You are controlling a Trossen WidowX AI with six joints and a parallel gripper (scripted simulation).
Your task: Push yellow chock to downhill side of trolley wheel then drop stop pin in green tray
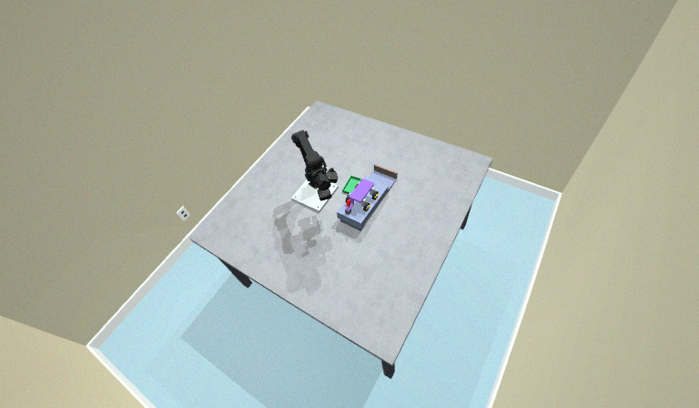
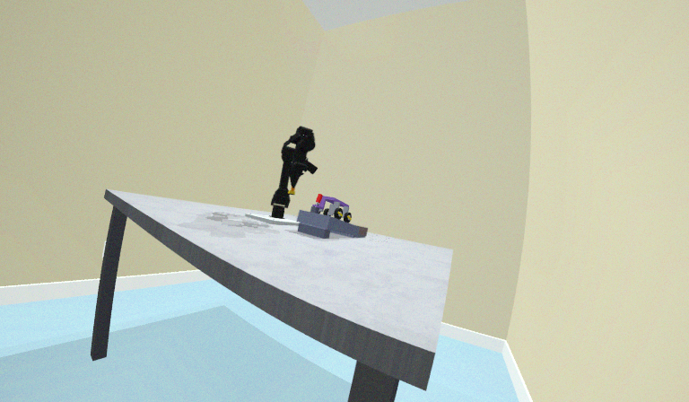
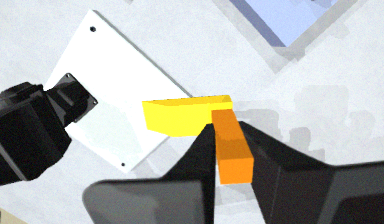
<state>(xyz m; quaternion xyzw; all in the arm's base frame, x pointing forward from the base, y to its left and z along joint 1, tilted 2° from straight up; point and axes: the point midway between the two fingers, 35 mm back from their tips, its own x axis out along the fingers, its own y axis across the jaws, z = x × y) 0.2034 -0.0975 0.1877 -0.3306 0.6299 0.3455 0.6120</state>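
Now: the yellow chock 2 cm behind my gripper tip, 1 cm to the left of it and 1 cm below it. Also, from my gripper tip: stop pin 13 cm ahead, 4 cm to the left, 4 cm below; purple trolley 14 cm to the left, 13 cm ahead, 6 cm below; pale blue ramp 15 cm to the left, 13 cm below, 13 cm ahead.
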